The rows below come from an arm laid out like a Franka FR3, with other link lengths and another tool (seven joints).
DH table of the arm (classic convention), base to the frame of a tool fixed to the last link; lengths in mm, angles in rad. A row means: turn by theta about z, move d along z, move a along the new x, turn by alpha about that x. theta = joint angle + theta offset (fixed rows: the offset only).
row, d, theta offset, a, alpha
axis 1, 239.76, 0, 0, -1.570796
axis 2, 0, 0, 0, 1.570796
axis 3, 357.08, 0, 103.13, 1.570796
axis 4, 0, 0, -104.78, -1.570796
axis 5, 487.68, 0, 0, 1.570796
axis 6, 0, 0, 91.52, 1.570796
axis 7, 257.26, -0.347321, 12.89, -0.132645
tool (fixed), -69.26, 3.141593, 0, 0
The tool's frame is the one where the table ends.
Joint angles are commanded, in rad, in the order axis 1, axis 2, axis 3, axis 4, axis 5, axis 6, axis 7. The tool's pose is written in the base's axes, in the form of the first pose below.
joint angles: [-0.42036 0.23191 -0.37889 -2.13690 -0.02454 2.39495 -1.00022]
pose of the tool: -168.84, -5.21, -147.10, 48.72, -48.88, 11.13
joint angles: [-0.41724 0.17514 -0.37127 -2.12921 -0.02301 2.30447 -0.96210]
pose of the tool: -170.61, -4.30, -149.03, 48.89, -47.72, 14.33
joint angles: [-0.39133 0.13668 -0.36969 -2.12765 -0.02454 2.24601 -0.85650]
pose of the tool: -171.53, -3.86, -153.61, 49.84, -45.89, 16.35
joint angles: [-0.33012 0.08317 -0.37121 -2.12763 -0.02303 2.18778 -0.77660]
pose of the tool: -172.12, -2.96, -154.97, 52.05, -42.32, 19.24
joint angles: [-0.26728 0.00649 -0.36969 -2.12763 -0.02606 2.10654 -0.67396]
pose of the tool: -173.01, -2.01, -157.19, 53.71, -38.16, 23.32
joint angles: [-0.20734 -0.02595 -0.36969 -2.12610 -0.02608 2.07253 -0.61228]
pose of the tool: -173.35, -1.58, -157.31, 55.47, -34.60, 25.12
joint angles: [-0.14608 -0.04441 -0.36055 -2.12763 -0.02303 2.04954 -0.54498]
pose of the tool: -173.87, -1.51, -157.22, 57.42, -30.40, 25.97
